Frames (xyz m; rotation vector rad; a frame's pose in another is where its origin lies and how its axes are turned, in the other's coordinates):
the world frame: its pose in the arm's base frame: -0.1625 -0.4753 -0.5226 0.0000 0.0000 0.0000
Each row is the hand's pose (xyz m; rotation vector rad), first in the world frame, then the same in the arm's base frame.
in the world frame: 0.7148 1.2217 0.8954 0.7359 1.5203 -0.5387
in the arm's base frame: 0.5523 0.7464 0.3728 0.7359 1.5203 -0.5387
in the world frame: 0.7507 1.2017 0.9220 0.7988 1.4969 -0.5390
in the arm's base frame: 0.5882 0.7264 0.3994 0.7988 1.4969 -0.5390
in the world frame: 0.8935 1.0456 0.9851 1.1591 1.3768 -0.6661
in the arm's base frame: 0.7310 0.5703 0.4625 1.1591 1.3768 -0.6661
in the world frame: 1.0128 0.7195 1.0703 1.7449 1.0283 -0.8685
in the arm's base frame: 0.8503 0.2442 0.5477 1.7449 1.0283 -0.8685
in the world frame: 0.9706 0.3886 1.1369 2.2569 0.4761 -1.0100
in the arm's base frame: 0.8081 -0.0867 0.6143 2.2569 0.4761 -1.0100
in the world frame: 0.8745 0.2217 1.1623 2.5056 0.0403 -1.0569
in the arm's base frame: 0.7120 -0.2536 0.6397 2.5056 0.0403 -1.0569
